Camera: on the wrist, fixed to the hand. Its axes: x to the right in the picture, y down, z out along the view.
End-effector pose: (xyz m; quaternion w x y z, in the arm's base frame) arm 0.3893 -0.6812 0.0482 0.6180 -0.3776 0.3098 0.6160
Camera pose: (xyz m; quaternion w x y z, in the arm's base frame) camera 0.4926 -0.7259 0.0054 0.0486 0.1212 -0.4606 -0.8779
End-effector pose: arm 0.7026 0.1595 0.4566 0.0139 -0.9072 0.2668 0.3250
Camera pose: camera 0.8021 0.2207 0.4858 0.3061 0.4603 -0.8038 -0.2199
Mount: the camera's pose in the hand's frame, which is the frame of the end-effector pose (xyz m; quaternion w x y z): 0.0178 -0.0972 -0.0688 0.6992 -0.0815 0.0429 0.7089
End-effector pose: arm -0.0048 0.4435 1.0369 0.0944 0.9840 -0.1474 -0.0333
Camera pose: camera 0.0462 0.5416 1.0846 0.1761 0.5773 -0.7939 0.0738
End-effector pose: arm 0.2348 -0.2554 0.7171 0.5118 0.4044 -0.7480 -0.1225
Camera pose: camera 0.3383 -0.3150 0.7016 0.5098 -0.2840 -0.7778 0.2336
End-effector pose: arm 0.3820 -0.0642 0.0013 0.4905 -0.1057 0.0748 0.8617
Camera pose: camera 0.4644 -0.0161 -0.0722 0.2798 0.0978 -0.0781 -0.9519
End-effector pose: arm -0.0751 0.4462 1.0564 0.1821 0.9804 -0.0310 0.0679
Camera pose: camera -0.0576 0.5610 1.0883 0.1604 0.6458 -0.7145 0.2161
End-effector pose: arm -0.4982 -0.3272 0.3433 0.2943 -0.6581 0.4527 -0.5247
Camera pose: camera -0.5354 -0.2967 0.4537 0.5047 -0.1407 0.8385 -0.1496
